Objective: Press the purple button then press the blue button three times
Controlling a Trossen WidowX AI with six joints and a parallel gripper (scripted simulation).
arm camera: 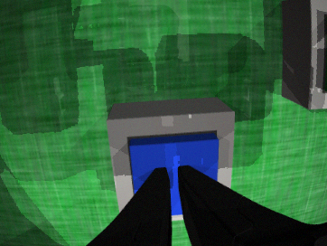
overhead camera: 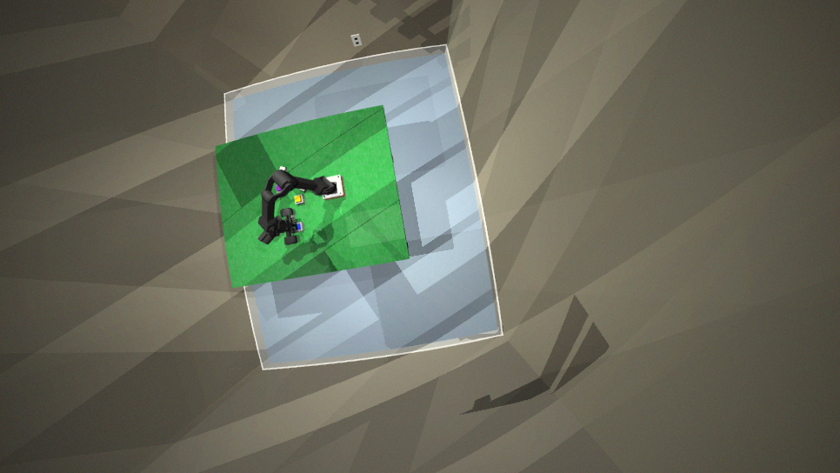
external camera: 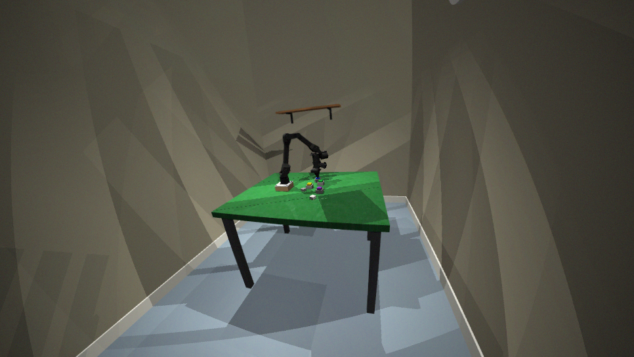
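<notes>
Right now my gripper tip is 1 cm above the blue button. Also, from my gripper tip: green button (5 cm ahead, 8 cm to the right); then grey block (5 cm behind, 22 cm to the right, 2 cm below); then yellow button (2 cm behind, 16 cm to the right).
</notes>
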